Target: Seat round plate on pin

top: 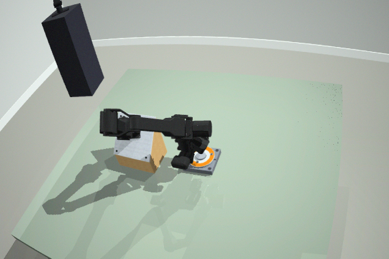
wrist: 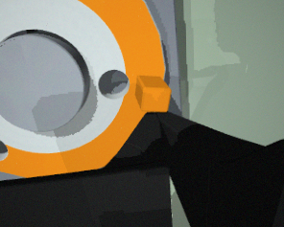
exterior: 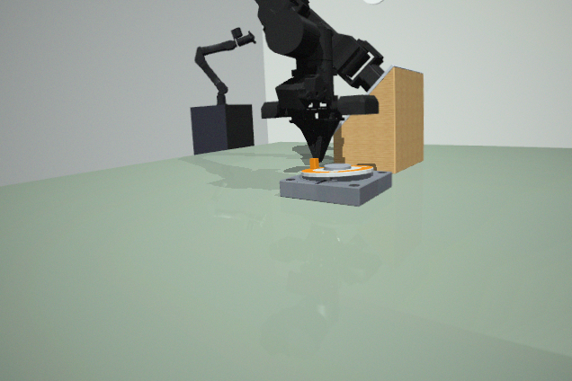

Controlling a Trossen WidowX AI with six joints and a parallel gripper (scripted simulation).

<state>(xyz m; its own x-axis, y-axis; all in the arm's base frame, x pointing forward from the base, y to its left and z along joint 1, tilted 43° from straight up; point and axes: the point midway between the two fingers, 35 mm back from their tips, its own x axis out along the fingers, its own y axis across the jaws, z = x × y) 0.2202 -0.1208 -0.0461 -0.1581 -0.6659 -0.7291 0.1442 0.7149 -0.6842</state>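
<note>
Now: the round plate 20 mm ahead of my gripper tip and 20 mm to the left of it. Also, from my gripper tip: grey square base 30 mm ahead, 40 mm to the left, 20 mm below.
</note>
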